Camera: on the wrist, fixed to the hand. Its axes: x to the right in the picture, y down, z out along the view.
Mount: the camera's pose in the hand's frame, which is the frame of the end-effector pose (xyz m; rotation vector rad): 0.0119 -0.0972 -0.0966 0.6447 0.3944 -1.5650
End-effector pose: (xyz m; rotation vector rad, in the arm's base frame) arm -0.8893 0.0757 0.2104 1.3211 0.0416 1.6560
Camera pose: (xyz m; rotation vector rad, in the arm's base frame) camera -0.8986 0.1836 0.1256 0.8247 1.5195 0.4421
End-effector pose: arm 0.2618 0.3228 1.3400 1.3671 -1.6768 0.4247
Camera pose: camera 0.3909 0.3546 1.3752 2.3649 0.1777 0.2273
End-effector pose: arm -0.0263 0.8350 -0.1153 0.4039 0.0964 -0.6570
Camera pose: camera -0.0725 0.7966 -0.2390 1.0877 0.6207 -2.1686
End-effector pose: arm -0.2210 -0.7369 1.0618 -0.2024 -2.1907 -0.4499
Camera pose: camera -0.1866 -0.8641 1.1012 1.8463 -1.5677 -0.4692
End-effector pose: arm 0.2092 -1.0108 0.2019 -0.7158 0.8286 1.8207
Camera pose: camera 0.3059 -1.0529 0.1135 -0.8753 0.6606 0.0020
